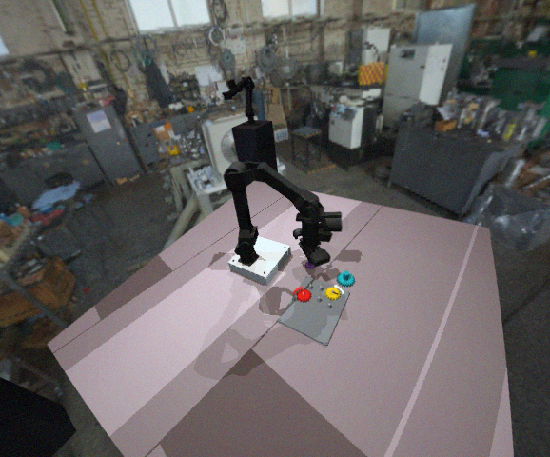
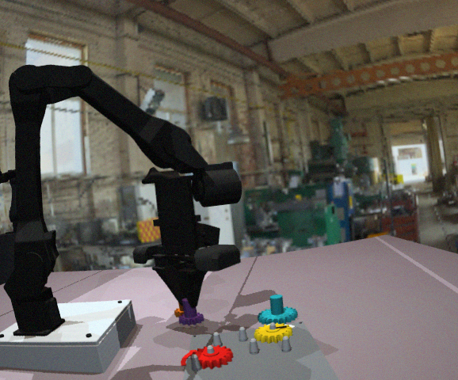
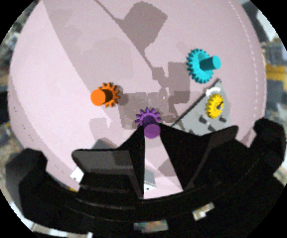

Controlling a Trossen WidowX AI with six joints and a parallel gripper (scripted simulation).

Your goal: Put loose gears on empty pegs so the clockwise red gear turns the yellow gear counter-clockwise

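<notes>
Right now my gripper tip is 40 mm short of the red gear, 130 mm to the left of it and 30 mm above it. Also, from my gripper tip: teal gear (140 mm ahead, 10 mm to the left, 30 mm below); then purple gear (10 mm below); then small orange gear (20 mm behind, 70 mm to the left, 30 mm below).
</notes>
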